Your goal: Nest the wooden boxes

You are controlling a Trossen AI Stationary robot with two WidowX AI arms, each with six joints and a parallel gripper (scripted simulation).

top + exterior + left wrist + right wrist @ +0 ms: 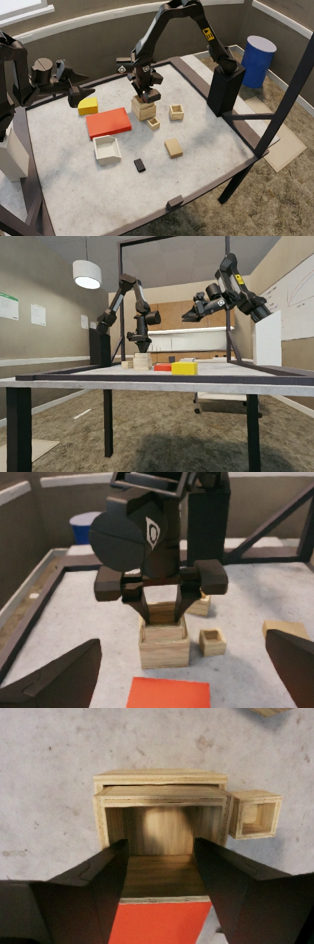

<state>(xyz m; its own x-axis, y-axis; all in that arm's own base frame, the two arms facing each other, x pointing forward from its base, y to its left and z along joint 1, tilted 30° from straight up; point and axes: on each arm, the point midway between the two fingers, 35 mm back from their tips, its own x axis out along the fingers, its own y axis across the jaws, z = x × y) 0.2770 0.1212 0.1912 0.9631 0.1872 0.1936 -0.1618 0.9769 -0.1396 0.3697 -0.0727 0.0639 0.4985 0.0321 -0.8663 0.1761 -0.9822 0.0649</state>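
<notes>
The biggest wooden box lies 90 mm below my right hand. From my right hand the other things lie so: smallest box (100 mm below, 90 mm behind, 10 mm to the right); tan block (230 mm behind, 100 mm below, 30 mm to the right); flat block (170 mm to the left, 100 mm below, 10 mm behind).
</notes>
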